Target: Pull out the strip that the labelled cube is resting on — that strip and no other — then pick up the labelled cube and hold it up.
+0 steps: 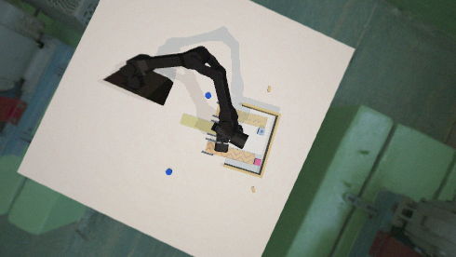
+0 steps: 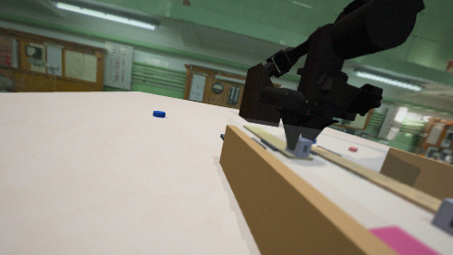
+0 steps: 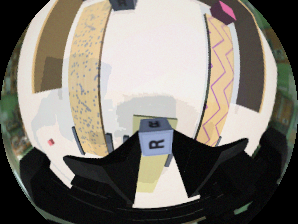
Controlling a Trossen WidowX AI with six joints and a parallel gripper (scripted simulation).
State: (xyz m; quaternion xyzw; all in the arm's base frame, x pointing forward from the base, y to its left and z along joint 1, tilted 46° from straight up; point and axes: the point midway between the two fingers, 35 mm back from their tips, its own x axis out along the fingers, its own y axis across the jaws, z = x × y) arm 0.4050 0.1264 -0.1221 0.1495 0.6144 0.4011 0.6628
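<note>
Right now my gripper tip is 10 cm past the yellow strip, 2 cm to the left of it and 1 cm above it.
</note>
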